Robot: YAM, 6 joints.
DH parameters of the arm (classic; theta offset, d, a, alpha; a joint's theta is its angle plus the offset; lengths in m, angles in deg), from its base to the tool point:
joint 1: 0 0.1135 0.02 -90
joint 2: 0 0 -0.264 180
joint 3: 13.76 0 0.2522 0
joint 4: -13.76 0 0.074 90
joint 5: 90 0 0 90
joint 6: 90 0.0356 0 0
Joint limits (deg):
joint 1: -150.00..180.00
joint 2: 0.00..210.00
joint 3: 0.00..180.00
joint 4: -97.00..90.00
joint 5: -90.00..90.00
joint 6: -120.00..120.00
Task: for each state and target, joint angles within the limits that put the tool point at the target. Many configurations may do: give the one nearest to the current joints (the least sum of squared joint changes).
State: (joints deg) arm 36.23 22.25 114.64 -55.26 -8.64 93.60
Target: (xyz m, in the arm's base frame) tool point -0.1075 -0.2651 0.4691
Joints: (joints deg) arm 68.51 11.75 116.78 -57.45 -4.71 93.60
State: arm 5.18 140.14 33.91 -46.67 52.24 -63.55
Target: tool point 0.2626 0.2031 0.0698
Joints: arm 42.53 121.55 64.44 -39.29 51.48 -63.55
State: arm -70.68 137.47 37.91 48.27 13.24 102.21
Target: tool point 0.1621 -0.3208 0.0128
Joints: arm -61.97 130.41 44.90 50.62 12.39 102.21
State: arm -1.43 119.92 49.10 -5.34 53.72 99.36
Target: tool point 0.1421 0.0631 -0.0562
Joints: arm 33.34 140.13 30.97 -8.22 45.51 99.36
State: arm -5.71 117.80 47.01 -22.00 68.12 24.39
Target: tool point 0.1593 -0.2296 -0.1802
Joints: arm -48.74 170.44 72.00 -8.34 62.76 24.39
